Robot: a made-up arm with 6 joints.
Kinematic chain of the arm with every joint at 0, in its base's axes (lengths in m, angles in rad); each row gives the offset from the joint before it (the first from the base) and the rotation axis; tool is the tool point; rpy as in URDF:
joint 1: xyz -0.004 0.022 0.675 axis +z
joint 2: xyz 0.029 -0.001 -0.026 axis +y
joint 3: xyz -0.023 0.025 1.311 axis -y
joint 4: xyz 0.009 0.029 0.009 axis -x
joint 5: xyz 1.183 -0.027 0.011 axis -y
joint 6: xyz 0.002 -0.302 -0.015 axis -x
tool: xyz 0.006 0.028 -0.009 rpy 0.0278 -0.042 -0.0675
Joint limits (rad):
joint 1: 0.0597..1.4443
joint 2: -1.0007..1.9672
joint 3: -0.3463..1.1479
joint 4: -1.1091..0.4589
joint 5: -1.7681..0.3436
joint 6: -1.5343..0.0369
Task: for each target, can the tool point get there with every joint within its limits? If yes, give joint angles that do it. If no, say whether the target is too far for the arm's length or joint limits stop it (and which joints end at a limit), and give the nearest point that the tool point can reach.
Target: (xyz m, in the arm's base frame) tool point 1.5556 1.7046 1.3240
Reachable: yes | joints 0.9297 0.9728 0.8603 0.1551 -0.9836 -0.2918
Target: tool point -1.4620 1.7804 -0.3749
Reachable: no: joint limits stop it (at a limit: joint 1, joint 4, joint 6) | nearest point 0.2599 1.5614 -0.3749 | short by 1.736 m
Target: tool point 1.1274 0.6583 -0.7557
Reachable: yes | joints 0.6711 1.7385 0.2500 -0.5271 0.0689 -0.3812
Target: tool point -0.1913 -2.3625 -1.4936
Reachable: no: too far | nearest point 0.4440 -0.2178 -0.7267 | short by 2.365 m
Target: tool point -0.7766 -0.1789 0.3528
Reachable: no: joint limits stop it (at a limit: joint 1, joint 2, joint 3, joint 4, joint 6) | nearest point 0.0950 0.2598 -0.5288 | short by 1.315 m
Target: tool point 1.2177 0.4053 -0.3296
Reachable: yes | joints 0.3965 1.4018 -0.0060 -0.9881 -0.3402 -0.7455
